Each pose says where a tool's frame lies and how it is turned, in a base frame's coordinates. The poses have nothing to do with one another.
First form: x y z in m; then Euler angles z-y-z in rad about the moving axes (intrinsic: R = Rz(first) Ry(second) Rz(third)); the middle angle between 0 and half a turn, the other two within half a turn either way.
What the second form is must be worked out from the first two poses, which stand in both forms.
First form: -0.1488 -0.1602 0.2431 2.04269 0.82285 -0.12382
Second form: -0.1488 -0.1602 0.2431 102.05 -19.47 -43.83
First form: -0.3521 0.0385 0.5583 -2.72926 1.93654 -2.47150
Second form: -0.3521 0.0385 0.5583 167.66 -58.82 133.70
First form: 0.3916 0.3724 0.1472 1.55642 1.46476 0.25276
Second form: 0.3916 0.3724 0.1472 104.39 0.82 -83.92
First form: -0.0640 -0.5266 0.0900 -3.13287 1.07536 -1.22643
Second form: -0.0640 -0.5266 0.0900 110.78 -61.61 0.92
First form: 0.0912 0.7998 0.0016 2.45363 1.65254 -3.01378
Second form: 0.0912 0.7998 0.0016 -88.35 -50.35 -97.35
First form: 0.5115 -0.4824 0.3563 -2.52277 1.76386 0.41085
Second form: 0.5115 -0.4824 0.3563 -51.38 -53.08 108.62
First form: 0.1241 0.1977 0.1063 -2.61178 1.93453 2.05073
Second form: 0.1241 0.1977 0.1063 58.78 -53.75 126.99
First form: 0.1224 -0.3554 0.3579 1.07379 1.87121 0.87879
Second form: 0.1224 -0.3554 0.3579 149.47 27.09 -109.41
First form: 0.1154 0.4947 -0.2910 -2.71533 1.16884 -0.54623
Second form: 0.1154 0.4947 -0.2910 -162.04 -56.92 44.21
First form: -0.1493 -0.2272 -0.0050 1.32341 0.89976 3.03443
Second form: -0.1493 -0.2272 -0.0050 -105.06 11.06 -50.69
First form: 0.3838 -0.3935 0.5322 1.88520 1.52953 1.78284
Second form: 0.3838 -0.3935 0.5322 -167.08 -18.00 -87.51
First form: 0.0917 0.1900 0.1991 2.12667 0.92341 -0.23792
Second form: 0.0917 0.1900 0.1991 96.91 -24.89 -48.33
